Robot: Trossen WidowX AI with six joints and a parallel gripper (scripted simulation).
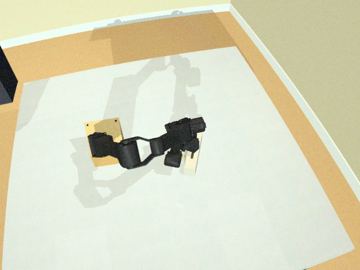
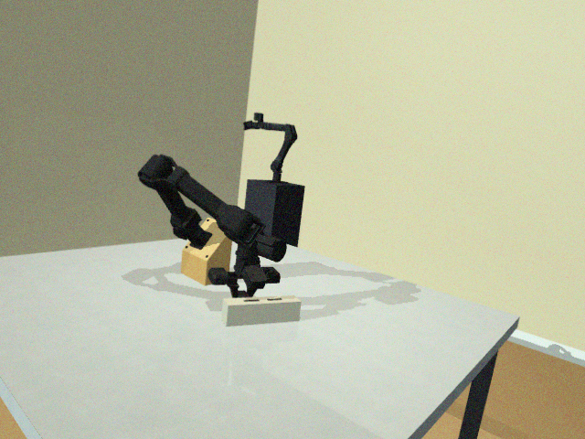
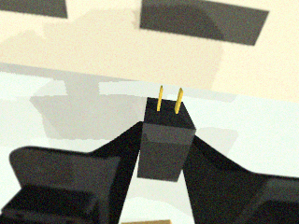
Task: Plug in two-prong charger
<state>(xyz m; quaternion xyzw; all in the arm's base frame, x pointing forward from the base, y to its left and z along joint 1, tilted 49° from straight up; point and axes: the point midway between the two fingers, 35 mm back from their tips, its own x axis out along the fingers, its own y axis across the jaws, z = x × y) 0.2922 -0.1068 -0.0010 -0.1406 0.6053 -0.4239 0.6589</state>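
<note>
Right now the grey charger is 2 cm ahead of my gripper tip, 1 cm to the right of it and 1 cm above it.
</note>
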